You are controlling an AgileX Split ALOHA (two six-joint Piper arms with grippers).
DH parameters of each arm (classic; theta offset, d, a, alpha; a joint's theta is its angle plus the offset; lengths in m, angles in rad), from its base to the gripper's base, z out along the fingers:
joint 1: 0 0.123 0 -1.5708
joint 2: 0.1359 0 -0.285 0
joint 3: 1.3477 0 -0.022 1.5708
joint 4: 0 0.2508 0 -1.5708
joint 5: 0 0 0.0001 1.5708
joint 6: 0 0.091 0 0
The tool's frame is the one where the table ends.
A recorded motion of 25 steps. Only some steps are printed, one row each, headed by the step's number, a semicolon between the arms.
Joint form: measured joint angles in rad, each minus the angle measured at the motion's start. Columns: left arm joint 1, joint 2, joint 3, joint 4, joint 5, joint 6; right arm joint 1, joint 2, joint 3, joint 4, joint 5, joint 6.
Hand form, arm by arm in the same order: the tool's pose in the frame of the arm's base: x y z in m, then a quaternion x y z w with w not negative. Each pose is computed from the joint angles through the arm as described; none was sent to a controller.
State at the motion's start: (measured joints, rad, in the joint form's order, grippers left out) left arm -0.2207 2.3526 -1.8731 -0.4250 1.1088 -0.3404; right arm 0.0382 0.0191 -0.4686 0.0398 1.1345 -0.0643
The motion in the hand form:
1: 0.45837 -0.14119 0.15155 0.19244 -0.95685 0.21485 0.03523; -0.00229 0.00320 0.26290 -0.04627 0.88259 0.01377 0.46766
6: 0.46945 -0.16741 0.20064 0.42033 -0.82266 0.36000 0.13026; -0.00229 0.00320 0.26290 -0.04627 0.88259 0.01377 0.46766
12: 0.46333 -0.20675 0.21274 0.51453 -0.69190 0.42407 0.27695; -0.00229 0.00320 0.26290 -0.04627 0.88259 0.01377 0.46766
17: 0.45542 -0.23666 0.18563 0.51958 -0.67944 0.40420 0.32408; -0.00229 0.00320 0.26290 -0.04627 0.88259 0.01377 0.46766
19: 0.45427 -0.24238 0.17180 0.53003 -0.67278 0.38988 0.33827; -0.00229 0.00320 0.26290 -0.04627 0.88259 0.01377 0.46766
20: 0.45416 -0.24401 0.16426 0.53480 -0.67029 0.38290 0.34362; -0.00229 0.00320 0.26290 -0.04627 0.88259 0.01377 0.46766
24: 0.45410 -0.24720 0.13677 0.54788 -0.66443 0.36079 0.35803; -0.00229 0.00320 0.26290 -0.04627 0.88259 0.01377 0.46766
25: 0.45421 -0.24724 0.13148 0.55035 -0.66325 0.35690 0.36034; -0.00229 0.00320 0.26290 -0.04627 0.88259 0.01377 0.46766
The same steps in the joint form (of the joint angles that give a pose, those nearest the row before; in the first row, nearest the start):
1: 0.0000 -0.0080 -0.0396 -0.0419 0.0424 -0.1002; 0.0000 0.0000 0.0000 0.0000 0.0000 0.0000
6: 0.0000 -0.0156 -0.1509 -0.3836 0.0592 -0.5610; 0.0000 0.0000 0.0000 0.0000 0.0000 0.0000
12: -0.0503 0.0044 -0.1571 -0.6893 0.0592 -0.8198; 0.0000 0.0000 0.0000 0.0000 0.0000 0.0000
17: -0.1081 0.0654 -0.1571 -0.7397 0.0592 -0.8474; 0.0000 0.0000 0.0000 0.0000 0.0000 0.0000
19: -0.1192 0.0932 -0.1571 -0.7438 0.0592 -0.8693; 0.0000 0.0000 0.0000 0.0000 0.0000 0.0000
20: -0.1222 0.1081 -0.1571 -0.7441 0.0592 -0.8760; 0.0000 0.0000 0.0000 0.0000 0.0000 0.0000
24: -0.1282 0.1619 -0.1571 -0.7441 0.0592 -0.8832; 0.0000 0.0000 0.0000 0.0000 0.0000 0.0000
25: -0.1282 0.1723 -0.1571 -0.7441 0.0592 -0.8835; 0.0000 0.0000 0.0000 0.0000 0.0000 0.0000

